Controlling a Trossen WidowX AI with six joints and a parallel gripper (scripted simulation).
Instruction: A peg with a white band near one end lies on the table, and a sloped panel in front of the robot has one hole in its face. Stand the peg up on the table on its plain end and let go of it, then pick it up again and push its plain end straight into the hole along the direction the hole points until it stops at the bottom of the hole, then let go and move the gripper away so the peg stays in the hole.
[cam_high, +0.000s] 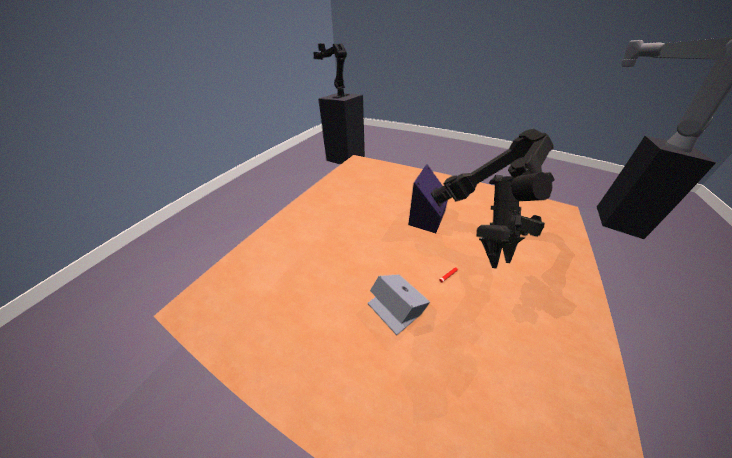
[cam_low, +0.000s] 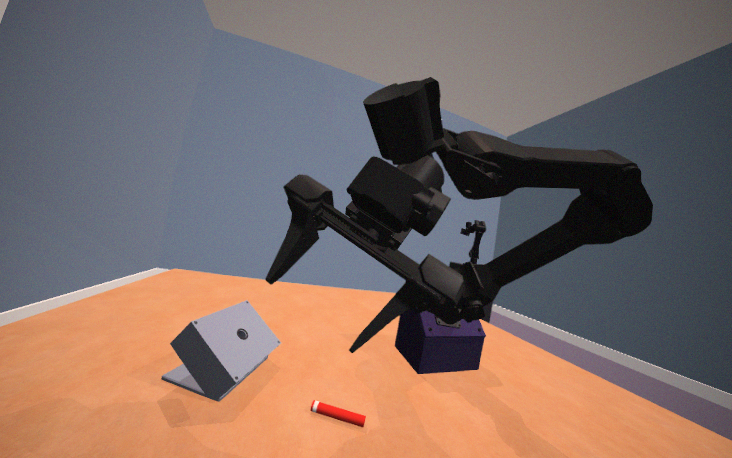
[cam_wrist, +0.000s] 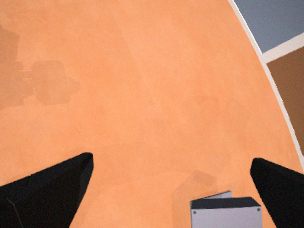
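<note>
Now: the red peg 19 cm below my gripper tip, 12 cm to the right of it and 5 cm behind it. Also, from my gripper tip: grey sloped panel 21 cm to the right, 15 cm below, 12 cm ahead.
</note>
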